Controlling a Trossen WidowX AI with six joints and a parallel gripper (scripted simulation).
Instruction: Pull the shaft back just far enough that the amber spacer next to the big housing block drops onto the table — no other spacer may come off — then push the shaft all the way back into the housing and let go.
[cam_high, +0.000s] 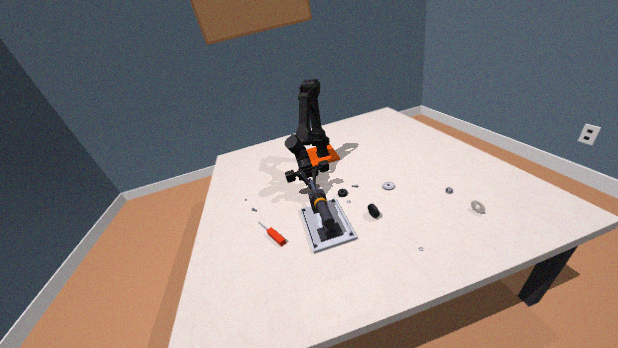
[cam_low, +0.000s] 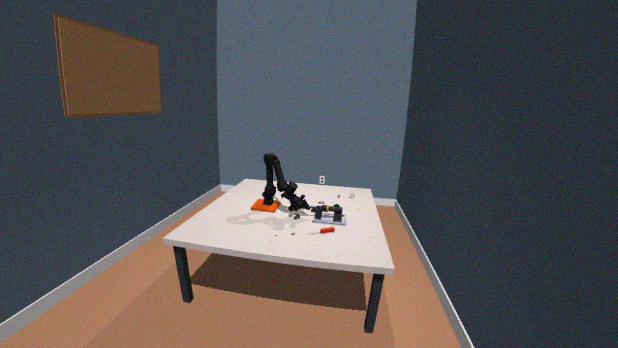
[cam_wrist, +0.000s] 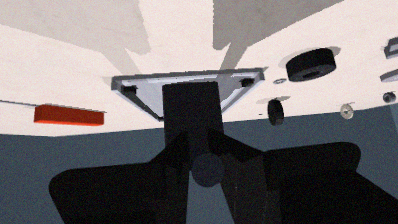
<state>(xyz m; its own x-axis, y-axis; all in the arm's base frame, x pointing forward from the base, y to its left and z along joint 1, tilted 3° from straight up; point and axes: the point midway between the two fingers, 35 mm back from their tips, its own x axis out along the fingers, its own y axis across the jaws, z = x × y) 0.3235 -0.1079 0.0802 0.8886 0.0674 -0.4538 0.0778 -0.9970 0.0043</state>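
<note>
My gripper tip is now 5 cm short of the shaft and 2 cm below it. The rest, counted from my gripper tip: amber spacer (12 cm ahead, 2 cm above, 1 cm to the left).
</note>
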